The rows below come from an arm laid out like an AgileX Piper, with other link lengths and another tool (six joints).
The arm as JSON. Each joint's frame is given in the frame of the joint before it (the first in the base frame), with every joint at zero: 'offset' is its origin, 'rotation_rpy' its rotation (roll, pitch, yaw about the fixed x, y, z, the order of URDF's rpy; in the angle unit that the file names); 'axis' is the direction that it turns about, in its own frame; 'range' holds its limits. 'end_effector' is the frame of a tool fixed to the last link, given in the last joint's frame.
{
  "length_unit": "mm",
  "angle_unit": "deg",
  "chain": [
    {
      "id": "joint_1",
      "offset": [
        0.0,
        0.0,
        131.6
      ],
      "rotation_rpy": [
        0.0,
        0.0,
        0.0
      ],
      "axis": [
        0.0,
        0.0,
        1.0
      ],
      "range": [
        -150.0,
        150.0
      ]
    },
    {
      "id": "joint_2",
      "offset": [
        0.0,
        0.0,
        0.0
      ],
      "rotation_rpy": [
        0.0,
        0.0,
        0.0
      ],
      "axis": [
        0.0,
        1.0,
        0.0
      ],
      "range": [
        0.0,
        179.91
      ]
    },
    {
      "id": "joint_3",
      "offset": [
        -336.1,
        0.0,
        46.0
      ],
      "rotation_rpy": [
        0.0,
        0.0,
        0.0
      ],
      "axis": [
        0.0,
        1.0,
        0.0
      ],
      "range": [
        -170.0,
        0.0
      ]
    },
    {
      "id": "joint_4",
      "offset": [
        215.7,
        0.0,
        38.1
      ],
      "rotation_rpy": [
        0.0,
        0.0,
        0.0
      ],
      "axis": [
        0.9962,
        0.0,
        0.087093
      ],
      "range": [
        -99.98,
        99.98
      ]
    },
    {
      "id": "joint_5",
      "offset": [
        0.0,
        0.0,
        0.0
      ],
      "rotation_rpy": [
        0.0,
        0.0,
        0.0
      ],
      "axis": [
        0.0,
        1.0,
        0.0
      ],
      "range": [
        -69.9,
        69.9
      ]
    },
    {
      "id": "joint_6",
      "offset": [
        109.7,
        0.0,
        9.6
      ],
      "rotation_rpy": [
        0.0,
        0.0,
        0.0
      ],
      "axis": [
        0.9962,
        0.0,
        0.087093
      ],
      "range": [
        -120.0,
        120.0
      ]
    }
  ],
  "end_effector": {
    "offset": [
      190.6,
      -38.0,
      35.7
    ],
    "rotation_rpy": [
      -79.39,
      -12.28,
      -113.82
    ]
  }
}
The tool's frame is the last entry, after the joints.
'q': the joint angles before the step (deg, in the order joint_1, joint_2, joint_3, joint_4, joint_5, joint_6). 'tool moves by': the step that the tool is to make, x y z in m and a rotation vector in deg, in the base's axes. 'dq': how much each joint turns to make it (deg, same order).
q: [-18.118 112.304 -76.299 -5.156 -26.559 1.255]
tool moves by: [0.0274 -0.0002 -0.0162 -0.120 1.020 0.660]
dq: [0.708 4.825 -5.967 -0.205 2.091 -0.152]
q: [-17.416 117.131 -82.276 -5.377 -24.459 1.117]
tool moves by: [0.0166 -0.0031 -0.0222 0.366 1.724 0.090]
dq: [0.219 3.619 -3.583 -0.006 1.729 -0.078]
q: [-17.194 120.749 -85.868 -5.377 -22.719 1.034]
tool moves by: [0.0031 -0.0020 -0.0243 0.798 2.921 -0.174]
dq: [-0.004 1.397 -0.510 -0.010 2.149 0.010]
